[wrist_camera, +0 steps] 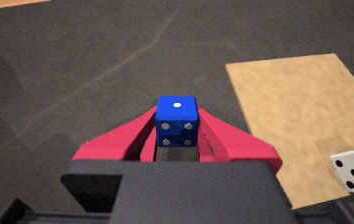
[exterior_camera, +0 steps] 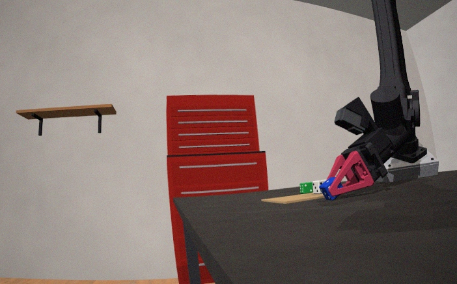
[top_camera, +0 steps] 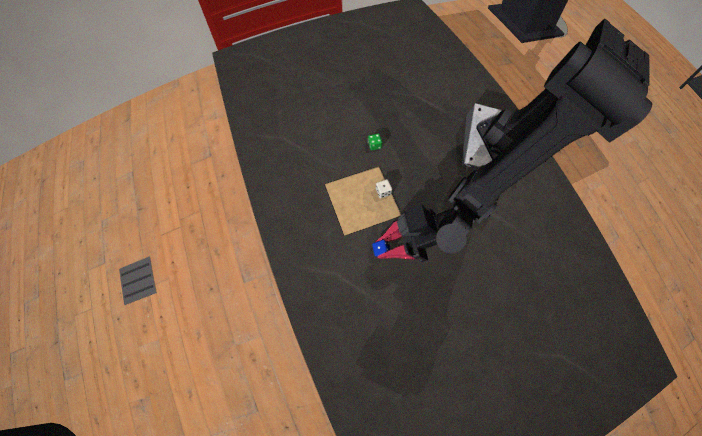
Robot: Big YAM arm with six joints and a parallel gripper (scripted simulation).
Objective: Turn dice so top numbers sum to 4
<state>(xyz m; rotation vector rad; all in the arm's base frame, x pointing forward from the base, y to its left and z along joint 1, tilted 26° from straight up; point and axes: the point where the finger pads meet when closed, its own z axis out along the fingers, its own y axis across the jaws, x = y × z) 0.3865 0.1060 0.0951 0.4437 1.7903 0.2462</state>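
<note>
Right now my hand is right at the blue die. From my hand the other things lie so: white die: 130 mm to the right, 70 mm behind; then green die: 270 mm to the right, 100 mm behind; then tan mat: 130 mm to the right, 20 mm below, 10 mm behind.
</note>
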